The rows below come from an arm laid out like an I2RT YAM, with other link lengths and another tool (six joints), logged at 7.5 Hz.
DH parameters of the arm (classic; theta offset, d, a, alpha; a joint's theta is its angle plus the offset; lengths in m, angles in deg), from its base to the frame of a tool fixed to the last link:
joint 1: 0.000 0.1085 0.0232 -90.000
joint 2: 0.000 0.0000 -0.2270 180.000
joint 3: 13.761 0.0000 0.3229 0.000
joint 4: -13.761 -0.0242 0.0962 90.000
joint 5: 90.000 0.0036 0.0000 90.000
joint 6: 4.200 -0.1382 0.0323 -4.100
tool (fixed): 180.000 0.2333 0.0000 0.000
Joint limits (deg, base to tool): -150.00..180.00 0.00..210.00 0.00..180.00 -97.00..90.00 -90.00..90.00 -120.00..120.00
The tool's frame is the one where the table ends.
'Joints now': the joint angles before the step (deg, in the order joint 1, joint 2, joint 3, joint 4, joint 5, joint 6). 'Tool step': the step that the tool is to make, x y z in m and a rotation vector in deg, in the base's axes. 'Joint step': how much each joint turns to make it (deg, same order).
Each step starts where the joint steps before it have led.
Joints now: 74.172, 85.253, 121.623, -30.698, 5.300, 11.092
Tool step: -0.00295, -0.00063, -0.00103, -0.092, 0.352, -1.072
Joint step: 0.807, -0.132, -0.175, -0.153, 1.901, 0.132
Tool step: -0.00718, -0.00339, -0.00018, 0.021, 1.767, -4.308
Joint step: 2.318, 0.614, 1.335, -1.334, 6.754, 1.136
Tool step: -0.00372, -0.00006, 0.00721, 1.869, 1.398, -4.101
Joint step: 1.705, 2.120, 3.279, 0.022, 5.946, 1.246
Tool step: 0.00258, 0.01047, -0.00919, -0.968, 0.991, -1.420
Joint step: 0.219, 1.703, 0.390, -0.066, 1.706, 0.678
